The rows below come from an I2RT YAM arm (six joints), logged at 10 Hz.
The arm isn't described. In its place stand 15 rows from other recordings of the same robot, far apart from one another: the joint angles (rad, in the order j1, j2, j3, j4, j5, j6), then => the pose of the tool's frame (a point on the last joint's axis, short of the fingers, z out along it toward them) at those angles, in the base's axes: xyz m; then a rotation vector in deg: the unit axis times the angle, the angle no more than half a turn.
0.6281 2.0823 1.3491 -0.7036 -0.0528 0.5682 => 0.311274 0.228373 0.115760 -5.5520 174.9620 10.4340
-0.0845 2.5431 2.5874 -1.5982 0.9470 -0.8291 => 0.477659 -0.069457 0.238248 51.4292 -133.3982 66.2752
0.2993 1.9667 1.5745 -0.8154 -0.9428 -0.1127 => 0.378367 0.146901 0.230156 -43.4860 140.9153 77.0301
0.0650 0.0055 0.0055 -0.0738 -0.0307 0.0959 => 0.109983 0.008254 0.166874 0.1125 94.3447 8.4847
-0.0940 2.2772 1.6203 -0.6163 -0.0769 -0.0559 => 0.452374 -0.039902 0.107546 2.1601 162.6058 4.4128
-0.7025 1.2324 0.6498 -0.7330 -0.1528 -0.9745 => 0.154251 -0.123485 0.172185 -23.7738 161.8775 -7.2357
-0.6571 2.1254 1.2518 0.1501 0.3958 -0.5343 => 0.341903 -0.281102 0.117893 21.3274 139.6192 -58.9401
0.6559 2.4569 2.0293 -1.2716 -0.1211 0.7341 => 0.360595 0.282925 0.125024 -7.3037 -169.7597 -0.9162
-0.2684 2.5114 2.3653 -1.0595 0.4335 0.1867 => 0.499710 -0.152947 0.193474 41.4958 150.9977 -35.6065
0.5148 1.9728 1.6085 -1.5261 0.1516 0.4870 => 0.297958 0.162372 0.221563 4.3499 -166.3712 23.9663
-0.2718 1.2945 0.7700 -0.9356 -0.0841 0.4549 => 0.195569 -0.051400 0.187928 61.4398 162.7259 8.1688
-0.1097 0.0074 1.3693 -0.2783 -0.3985 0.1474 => -0.199153 0.035833 0.461952 -18.6681 30.1933 7.6519
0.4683 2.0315 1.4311 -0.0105 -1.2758 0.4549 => 0.379495 0.230132 0.212682 -47.4660 120.5977 108.2829
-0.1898 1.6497 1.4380 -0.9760 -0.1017 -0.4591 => 0.328532 -0.059434 0.282376 -22.6632 155.7247 -2.1373
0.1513 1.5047 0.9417 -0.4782 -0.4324 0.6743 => 0.289861 0.059285 0.205144 31.1704 152.1938 48.0694
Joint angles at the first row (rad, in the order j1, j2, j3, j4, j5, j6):
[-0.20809 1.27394 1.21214 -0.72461 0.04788 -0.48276]
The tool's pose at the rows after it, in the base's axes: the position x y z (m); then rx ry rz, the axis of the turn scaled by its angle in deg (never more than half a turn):
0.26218 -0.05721 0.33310 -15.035 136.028 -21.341
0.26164 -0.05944 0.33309 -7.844 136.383 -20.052
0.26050 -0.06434 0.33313 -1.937 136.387 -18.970
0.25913 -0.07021 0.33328 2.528 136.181 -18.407
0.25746 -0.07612 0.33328 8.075 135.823 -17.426
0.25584 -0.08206 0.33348 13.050 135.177 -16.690
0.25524 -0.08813 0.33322 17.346 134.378 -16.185
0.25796 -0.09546 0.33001 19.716 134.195 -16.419
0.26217 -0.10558 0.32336 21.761 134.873 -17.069
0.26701 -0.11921 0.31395 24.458 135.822 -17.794
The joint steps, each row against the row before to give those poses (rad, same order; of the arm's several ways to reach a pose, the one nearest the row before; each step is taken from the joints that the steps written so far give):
[-0.00040 0.00000 -0.00001 -0.00077 -0.00001 0.03432]
[-0.00648 0.00001 0.00001 -0.00036 0.01564 0.09233]
[-0.01830 -0.00001 0.00001 0.00036 0.00344 0.06677]
[-0.02250 -0.00001 0.00000 0.00188 -0.00038 0.04310]
[-0.02288 0.00002 0.00001 0.00001 0.00001 0.05877]
[-0.02292 -0.00003 -0.00004 0.00270 -0.00003 0.05070]
[-0.02213 0.00345 0.00002 0.00763 0.00001 0.04197]
[-0.02212 0.01755 0.00001 0.01562 0.00000 0.01296]
[-0.02860 0.03012 -0.00001 0.01488 0.00039 0.00001]
[-0.03739 0.04046 -0.00002 0.01873 -0.00039 0.00001]

